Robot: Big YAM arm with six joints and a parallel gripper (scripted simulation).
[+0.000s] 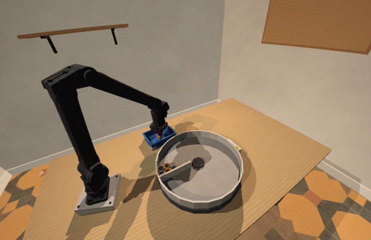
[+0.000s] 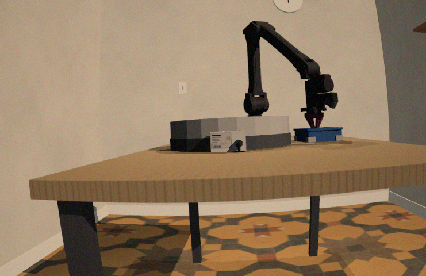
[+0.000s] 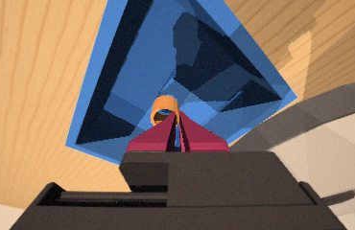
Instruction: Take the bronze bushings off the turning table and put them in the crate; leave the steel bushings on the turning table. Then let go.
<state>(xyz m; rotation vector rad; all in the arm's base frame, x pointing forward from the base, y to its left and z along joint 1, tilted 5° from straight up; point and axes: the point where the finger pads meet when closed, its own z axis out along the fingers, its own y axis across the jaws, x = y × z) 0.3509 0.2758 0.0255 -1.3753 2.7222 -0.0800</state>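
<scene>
The blue crate lies 1 cm to the left of my hand, 1 cm below it and 1 cm behind it. Also, from my hand: grey turning table (31 cm to the right, 13 cm ahead, 1 cm above).
</scene>
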